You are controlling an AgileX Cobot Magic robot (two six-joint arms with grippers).
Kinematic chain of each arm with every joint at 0, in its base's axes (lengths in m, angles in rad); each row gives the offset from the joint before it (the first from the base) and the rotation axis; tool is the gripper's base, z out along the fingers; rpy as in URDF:
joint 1: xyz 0 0 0.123 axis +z
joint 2: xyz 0 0 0 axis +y
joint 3: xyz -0.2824 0 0.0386 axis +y
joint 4: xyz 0.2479 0 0.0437 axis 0.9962 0 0.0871
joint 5: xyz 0 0 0 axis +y
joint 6: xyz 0.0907 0 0.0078 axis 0.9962 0 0.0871
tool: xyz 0 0 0 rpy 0 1.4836 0
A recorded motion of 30 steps. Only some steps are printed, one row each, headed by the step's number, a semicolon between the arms.
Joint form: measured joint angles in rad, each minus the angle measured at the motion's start. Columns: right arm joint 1, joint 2, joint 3, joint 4, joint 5, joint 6; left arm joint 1, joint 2, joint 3, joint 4, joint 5, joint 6.
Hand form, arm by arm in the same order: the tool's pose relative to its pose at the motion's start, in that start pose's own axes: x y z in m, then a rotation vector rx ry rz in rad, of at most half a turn. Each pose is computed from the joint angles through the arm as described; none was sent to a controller.
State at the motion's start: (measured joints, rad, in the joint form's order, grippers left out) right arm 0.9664 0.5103 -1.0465 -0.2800 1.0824 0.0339; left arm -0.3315 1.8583 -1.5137 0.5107 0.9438 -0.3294
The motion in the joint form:
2: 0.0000 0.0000 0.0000 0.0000 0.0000 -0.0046; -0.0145 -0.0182 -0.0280 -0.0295 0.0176 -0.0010
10: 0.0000 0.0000 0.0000 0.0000 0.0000 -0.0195; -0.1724 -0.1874 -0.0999 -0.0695 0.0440 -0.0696
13: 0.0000 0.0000 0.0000 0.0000 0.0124 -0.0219; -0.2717 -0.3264 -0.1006 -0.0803 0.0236 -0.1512
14: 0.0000 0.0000 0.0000 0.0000 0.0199 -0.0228; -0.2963 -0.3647 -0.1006 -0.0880 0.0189 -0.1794
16: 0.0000 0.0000 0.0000 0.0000 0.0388 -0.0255; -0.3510 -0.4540 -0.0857 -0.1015 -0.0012 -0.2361
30: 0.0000 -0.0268 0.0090 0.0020 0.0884 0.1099; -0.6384 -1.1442 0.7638 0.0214 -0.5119 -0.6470
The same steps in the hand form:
2: 0.0000 0.0000 0.0000 0.0000 0.0000 -0.0046; -0.0051 -0.0017 -0.0146 0.0245 -0.0230 -0.0239
10: 0.0000 0.0000 0.0000 0.0000 0.0000 -0.0195; -0.0124 -0.0216 -0.1204 0.1523 -0.2519 -0.0794
13: 0.0011 0.0000 0.0000 0.0003 0.0124 -0.0219; 0.0021 -0.0227 -0.1882 0.2660 -0.4073 -0.1447
14: 0.0018 -0.0001 0.0000 0.0004 0.0199 -0.0228; 0.0079 -0.0211 -0.2056 0.3049 -0.4432 -0.1722
16: 0.0035 -0.0001 -0.0001 0.0008 0.0388 -0.0255; 0.0241 -0.0162 -0.2406 0.3946 -0.5196 -0.2220
30: 0.0123 -0.0010 -0.0056 0.0066 0.0710 0.1151; 0.2044 -0.0128 -0.2334 0.8983 -0.7513 -0.2747

